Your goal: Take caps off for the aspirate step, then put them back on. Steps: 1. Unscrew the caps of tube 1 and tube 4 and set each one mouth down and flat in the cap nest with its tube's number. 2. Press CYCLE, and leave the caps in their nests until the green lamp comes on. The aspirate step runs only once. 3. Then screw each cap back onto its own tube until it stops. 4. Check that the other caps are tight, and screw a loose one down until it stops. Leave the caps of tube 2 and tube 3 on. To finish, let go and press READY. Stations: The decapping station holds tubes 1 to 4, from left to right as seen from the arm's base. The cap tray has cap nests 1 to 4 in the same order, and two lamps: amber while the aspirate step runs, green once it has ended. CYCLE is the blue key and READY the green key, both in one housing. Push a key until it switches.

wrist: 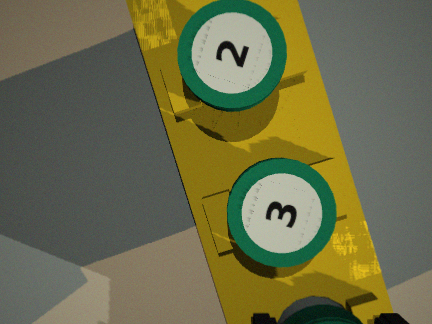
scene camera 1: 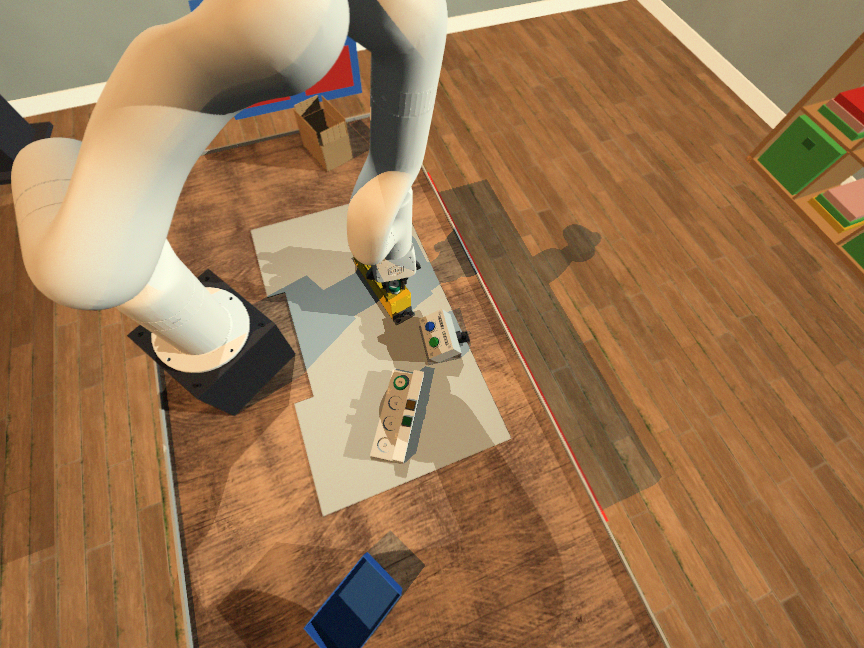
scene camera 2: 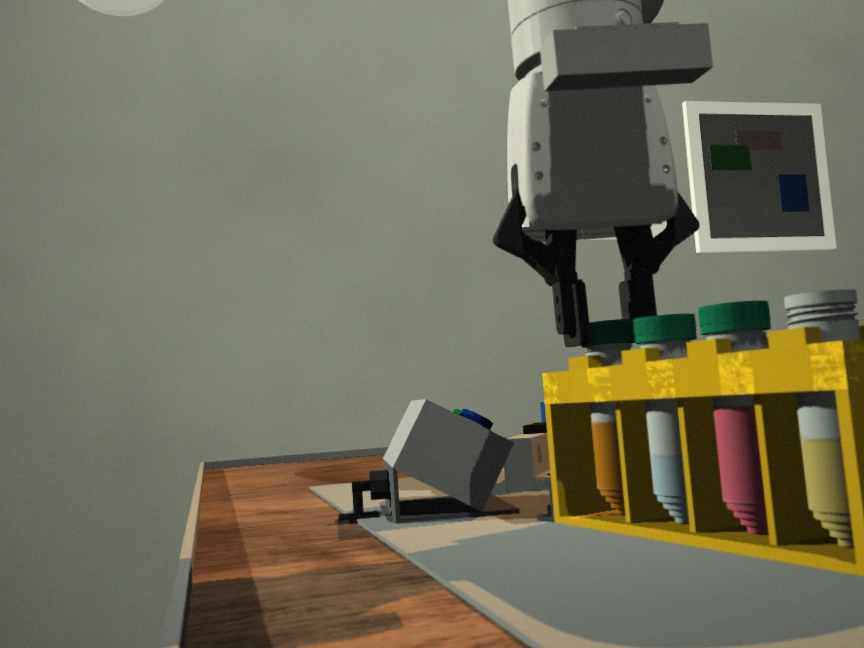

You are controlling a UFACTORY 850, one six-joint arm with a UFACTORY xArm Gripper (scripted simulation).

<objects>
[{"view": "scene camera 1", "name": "my gripper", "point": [394,286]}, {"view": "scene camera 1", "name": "cardboard box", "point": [336,150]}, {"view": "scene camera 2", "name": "my gripper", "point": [608,343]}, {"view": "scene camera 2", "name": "green cap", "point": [621,330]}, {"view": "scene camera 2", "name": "grey key housing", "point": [461,458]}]
</objects>
